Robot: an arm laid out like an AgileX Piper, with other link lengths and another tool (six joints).
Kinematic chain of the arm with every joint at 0, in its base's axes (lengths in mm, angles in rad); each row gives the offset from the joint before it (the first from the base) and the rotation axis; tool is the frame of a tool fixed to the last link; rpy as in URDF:
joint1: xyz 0 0 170.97 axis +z
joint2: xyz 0 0 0 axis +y
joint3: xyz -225.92 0 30.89 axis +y
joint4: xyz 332.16 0 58.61 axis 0.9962 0 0.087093
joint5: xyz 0 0 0 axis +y
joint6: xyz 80.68 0 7.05 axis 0.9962 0 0.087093
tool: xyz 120.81 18 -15.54 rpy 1.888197 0.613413 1.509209
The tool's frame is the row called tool.
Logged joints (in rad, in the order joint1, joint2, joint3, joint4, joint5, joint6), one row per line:
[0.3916, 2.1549, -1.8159, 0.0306, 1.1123, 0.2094]
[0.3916, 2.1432, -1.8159, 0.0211, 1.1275, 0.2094]
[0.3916, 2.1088, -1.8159, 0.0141, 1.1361, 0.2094]
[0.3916, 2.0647, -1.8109, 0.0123, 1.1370, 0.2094]
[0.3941, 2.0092, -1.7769, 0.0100, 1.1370, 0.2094]
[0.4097, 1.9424, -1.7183, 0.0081, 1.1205, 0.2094]
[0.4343, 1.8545, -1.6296, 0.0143, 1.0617, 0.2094]
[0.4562, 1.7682, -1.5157, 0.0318, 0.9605, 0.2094]
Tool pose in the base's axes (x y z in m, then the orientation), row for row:
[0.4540, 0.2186, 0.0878, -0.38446, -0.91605, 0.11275, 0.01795]
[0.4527, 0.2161, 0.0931, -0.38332, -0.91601, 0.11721, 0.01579]
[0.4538, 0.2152, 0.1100, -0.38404, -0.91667, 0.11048, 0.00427]
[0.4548, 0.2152, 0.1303, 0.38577, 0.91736, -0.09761, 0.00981]
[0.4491, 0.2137, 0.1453, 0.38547, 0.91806, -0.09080, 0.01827]
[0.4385, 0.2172, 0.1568, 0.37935, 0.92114, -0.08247, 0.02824]
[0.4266, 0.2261, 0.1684, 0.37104, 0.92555, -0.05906, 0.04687]
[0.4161, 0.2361, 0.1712, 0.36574, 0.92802, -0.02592, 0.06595]
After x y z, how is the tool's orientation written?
As a quaternion, x y z w.
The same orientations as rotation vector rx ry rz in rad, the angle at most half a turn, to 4 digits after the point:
[-1.1942, -2.8454, 0.3502]
[-1.1923, -2.8492, 0.3646]
[-1.2032, -2.8720, 0.3461]
[1.2044, 2.8641, -0.3048]
[1.1971, 2.8511, -0.2820]
[1.1708, 2.8429, -0.2545]
[1.1321, 2.8240, -0.1802]
[1.1031, 2.7990, -0.0782]

